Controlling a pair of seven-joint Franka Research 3 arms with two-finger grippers.
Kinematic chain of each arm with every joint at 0, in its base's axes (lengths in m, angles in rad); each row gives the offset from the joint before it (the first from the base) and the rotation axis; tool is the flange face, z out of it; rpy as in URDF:
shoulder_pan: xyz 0 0 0.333 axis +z
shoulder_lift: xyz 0 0 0 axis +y
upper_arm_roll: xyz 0 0 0.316 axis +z
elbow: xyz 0.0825 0 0 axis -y
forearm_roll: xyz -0.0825 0 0.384 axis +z
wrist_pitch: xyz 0 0 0 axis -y
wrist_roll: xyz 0.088 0 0 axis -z
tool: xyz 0 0 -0.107 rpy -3.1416 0 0
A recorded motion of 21 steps. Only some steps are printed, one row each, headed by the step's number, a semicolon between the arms.
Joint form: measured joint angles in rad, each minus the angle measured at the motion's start. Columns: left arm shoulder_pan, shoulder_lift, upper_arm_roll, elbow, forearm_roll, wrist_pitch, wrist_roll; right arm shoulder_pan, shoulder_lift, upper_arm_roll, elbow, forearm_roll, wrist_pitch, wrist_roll.
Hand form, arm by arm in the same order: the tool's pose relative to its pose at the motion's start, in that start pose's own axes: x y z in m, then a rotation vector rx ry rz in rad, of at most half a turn. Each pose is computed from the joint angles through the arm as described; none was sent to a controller.
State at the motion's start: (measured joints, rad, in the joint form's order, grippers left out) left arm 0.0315 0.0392 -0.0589 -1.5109 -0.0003 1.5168 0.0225; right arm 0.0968 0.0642 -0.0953 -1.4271 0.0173 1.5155 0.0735
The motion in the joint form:
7: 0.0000 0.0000 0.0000 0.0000 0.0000 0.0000 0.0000; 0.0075 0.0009 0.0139 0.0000 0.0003 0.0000 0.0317
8: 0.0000 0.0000 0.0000 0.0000 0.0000 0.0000 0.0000; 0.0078 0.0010 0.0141 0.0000 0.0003 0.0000 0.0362
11: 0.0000 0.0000 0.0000 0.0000 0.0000 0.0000 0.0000; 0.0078 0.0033 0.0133 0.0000 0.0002 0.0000 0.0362
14: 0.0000 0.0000 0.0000 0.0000 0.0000 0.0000 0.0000; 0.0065 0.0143 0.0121 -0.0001 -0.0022 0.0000 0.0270
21: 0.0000 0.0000 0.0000 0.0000 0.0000 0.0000 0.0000; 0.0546 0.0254 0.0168 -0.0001 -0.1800 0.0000 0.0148
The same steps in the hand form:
7: 0.0000 0.0000 0.0000 0.0000 0.0000 0.0000; -0.0008 -0.0119 0.0007 0.0015 -0.0014 0.0104
8: 0.0000 0.0000 0.0000 0.0000 0.0000 0.0000; -0.0008 -0.0122 0.0007 0.0015 -0.0015 0.0144
11: 0.0000 0.0000 0.0000 0.0000 0.0000 0.0000; 0.0000 -0.0119 0.0021 0.0009 -0.0037 0.0152
14: 0.0000 0.0000 0.0000 0.0000 0.0000 0.0000; 0.0034 -0.0107 0.0085 -0.0035 -0.0143 0.0087
21: 0.0000 0.0000 0.0000 0.0000 0.0000 0.0000; 0.0056 -0.0218 0.0134 -0.1808 -0.0052 -0.0485

